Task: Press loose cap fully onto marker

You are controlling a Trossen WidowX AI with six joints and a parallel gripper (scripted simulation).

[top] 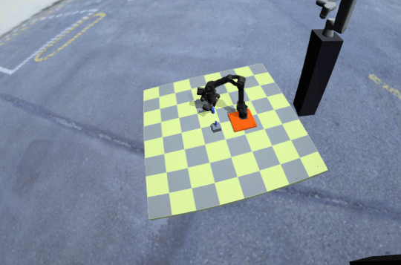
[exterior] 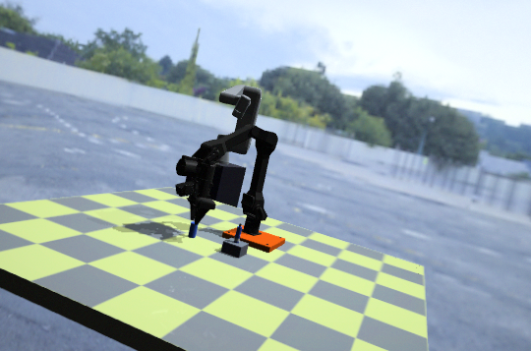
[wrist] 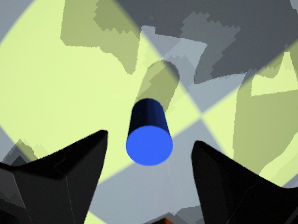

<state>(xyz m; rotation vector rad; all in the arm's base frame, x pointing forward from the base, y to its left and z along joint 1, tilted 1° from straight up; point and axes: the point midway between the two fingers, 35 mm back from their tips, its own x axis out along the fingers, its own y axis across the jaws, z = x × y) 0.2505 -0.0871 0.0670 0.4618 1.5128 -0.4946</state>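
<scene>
Right now my gripper tip is 3 cm above the blue cap. Round my gripper tip: holder block 17 cm to the left, 3 cm below, 2 cm behind.
</scene>
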